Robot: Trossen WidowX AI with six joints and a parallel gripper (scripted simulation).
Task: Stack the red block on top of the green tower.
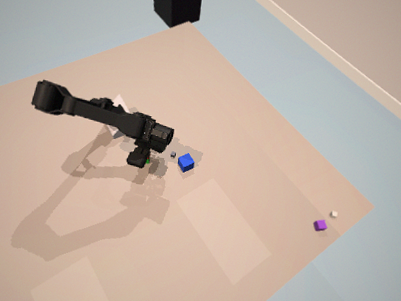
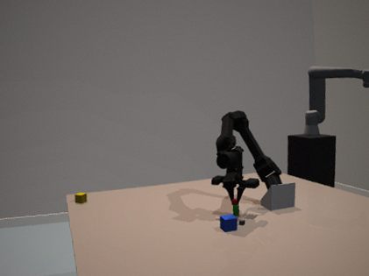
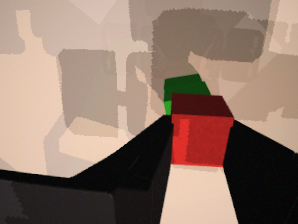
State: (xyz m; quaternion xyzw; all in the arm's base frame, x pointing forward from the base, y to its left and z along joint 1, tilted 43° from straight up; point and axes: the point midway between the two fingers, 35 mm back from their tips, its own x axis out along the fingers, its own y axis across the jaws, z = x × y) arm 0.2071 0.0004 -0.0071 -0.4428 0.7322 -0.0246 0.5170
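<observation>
Right now the red block is right at my gripper tip. From my gripper tip the other things lie so: tiny dark cube (100 mm to the left, 50 mm below, 30 mm ahead); purple cube (570 mm ahead, 400 mm to the left, 40 mm below); blue cube (120 mm to the left, 100 mm ahead, 30 mm below).
</observation>
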